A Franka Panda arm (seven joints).
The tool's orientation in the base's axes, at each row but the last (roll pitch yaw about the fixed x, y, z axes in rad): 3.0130, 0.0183, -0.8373; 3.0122, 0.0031, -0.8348; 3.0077, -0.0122, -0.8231; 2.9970, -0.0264, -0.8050; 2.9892, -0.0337, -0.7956; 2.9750, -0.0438, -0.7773
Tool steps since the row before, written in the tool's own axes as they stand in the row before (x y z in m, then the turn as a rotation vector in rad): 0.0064, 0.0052, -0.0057, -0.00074, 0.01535, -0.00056; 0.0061, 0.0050, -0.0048, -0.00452, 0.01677, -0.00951; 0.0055, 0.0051, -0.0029, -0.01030, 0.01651, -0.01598; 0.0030, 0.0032, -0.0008, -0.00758, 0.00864, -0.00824; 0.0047, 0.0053, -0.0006, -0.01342, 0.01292, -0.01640; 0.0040, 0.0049, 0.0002, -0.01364, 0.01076, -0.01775
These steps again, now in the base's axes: 0.0011, -0.0078, 0.0062, -0.01172, -0.00963, 0.00254; 0.0009, -0.0074, 0.0054, -0.01443, -0.00702, 0.01161; 0.0003, -0.0072, 0.0036, -0.01759, -0.00196, 0.01791; -0.0001, -0.0043, 0.0013, -0.01073, 0.00054, 0.00920; -0.0004, -0.0069, 0.0016, -0.01716, 0.00282, 0.01771; -0.0006, -0.0063, 0.0008, -0.01569, 0.00468, 0.01867
